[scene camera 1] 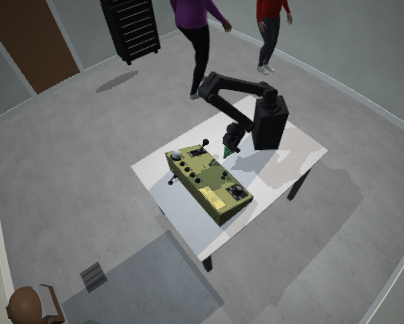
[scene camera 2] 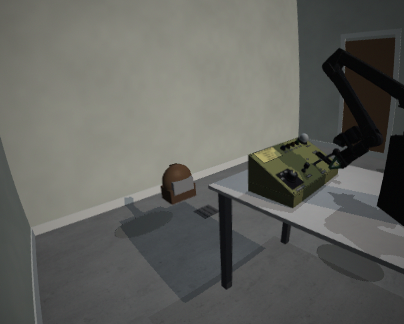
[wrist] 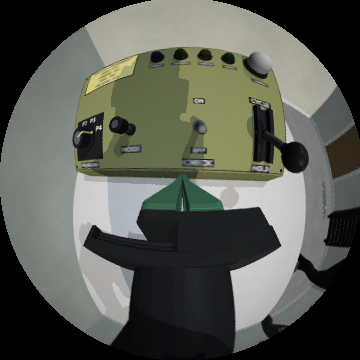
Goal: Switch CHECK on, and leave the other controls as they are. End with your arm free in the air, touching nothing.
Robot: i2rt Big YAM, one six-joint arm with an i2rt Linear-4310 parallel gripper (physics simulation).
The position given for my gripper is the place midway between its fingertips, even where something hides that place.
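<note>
My gripper [wrist: 181, 178]. Ball-ended lever [wrist: 294, 156].
</note>
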